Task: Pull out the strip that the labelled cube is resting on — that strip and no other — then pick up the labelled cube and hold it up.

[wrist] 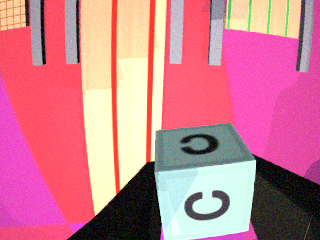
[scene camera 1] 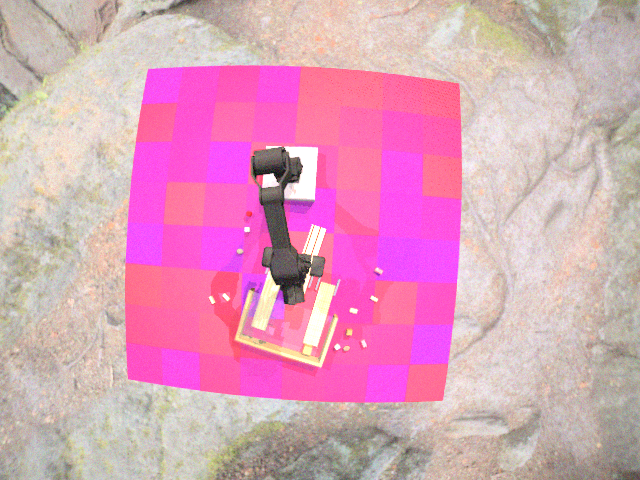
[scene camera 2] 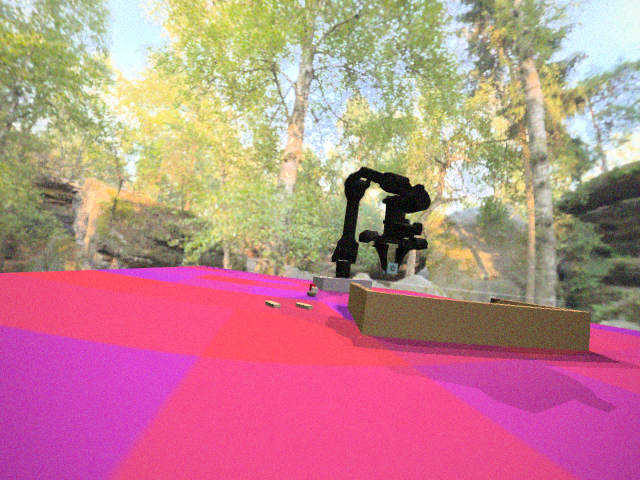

The gripper (scene camera 2: 390, 271) carries a cube (wrist: 205, 174). Further things: a wooden tray (scene camera 2: 382, 308).
The gripper shows as well in the wrist view (wrist: 197, 166).
